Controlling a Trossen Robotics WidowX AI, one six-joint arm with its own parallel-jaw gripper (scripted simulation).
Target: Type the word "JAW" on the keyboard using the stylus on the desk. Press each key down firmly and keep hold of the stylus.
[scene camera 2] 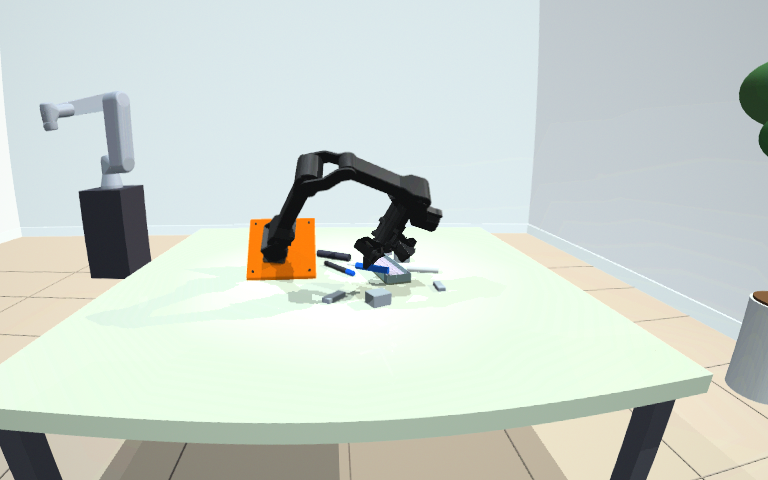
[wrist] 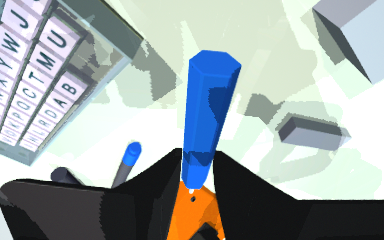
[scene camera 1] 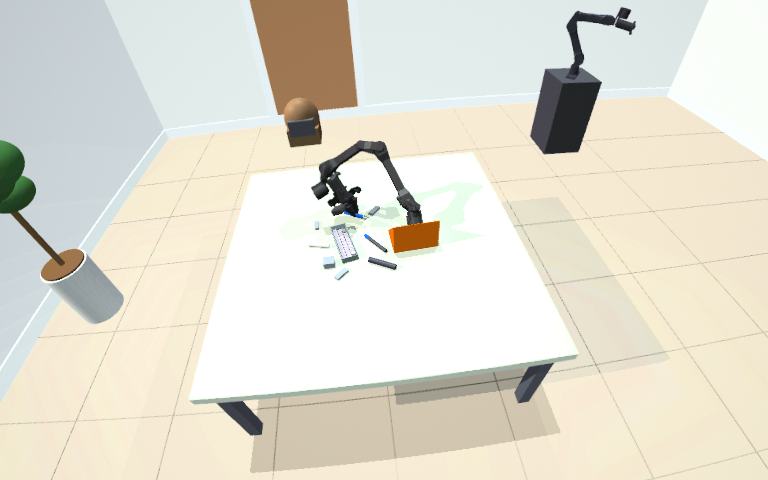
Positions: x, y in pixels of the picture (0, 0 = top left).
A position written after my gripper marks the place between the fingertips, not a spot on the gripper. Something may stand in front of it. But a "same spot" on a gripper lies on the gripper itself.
My gripper shows in scene camera 2, in the wrist view and in scene camera 1 [356, 215]. One and the same spot on my gripper: [wrist: 149, 198] is [scene camera 2: 386, 252].
